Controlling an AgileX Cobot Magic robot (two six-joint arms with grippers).
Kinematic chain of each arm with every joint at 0, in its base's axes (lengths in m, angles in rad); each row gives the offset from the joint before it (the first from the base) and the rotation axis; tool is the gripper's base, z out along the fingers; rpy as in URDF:
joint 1: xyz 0 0 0.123 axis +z
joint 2: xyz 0 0 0 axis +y
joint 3: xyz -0.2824 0 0.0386 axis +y
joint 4: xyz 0.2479 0 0.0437 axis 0.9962 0 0.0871
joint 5: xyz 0 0 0 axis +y
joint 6: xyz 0.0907 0 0.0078 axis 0.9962 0 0.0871
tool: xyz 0 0 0 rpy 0 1.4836 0
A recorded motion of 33 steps. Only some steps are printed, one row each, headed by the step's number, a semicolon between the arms.
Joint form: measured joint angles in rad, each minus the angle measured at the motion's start. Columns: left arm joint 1, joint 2, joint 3, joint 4, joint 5, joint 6; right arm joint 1, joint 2, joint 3, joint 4, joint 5, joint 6.
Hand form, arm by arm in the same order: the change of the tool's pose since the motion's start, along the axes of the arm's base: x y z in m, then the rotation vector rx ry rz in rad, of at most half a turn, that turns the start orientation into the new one. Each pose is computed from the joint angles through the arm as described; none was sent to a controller.
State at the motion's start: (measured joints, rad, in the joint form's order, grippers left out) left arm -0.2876 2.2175 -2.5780 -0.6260 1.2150 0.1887; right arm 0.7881 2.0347 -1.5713 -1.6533 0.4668 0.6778
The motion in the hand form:
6: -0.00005 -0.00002 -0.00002 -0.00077 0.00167 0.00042; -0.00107 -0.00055 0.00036 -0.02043 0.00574 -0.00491
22: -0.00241 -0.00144 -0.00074 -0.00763 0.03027 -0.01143; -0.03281 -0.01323 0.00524 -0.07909 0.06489 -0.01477
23: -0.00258 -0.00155 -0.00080 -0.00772 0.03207 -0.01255; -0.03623 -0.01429 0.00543 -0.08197 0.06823 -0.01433
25: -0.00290 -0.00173 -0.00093 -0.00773 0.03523 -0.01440; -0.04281 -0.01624 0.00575 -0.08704 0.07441 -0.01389
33: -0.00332 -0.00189 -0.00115 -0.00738 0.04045 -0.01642; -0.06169 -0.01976 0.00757 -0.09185 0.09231 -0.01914
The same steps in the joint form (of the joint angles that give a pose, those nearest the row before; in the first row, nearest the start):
6: 0.0000 0.0001 -0.0001 -0.0003 0.0006 -0.0017; 0.0026 -0.0029 -0.0007 0.0379 0.0093 -0.0503
22: -0.0015 -0.0001 0.0001 -0.0136 0.0228 -0.0151; 0.0411 -0.1118 0.1284 0.1723 0.0551 -0.1798
23: -0.0017 0.0001 -0.0002 -0.0143 0.0247 -0.0157; 0.0458 -0.1225 0.1427 0.1751 0.0589 -0.1806
25: -0.0019 -0.0001 0.0002 -0.0155 0.0276 -0.0166; 0.0554 -0.1424 0.1694 0.1805 0.0670 -0.1813
33: -0.0022 0.0000 0.0000 -0.0166 0.0324 -0.0189; 0.0890 -0.1935 0.2321 0.2059 0.0994 -0.1816

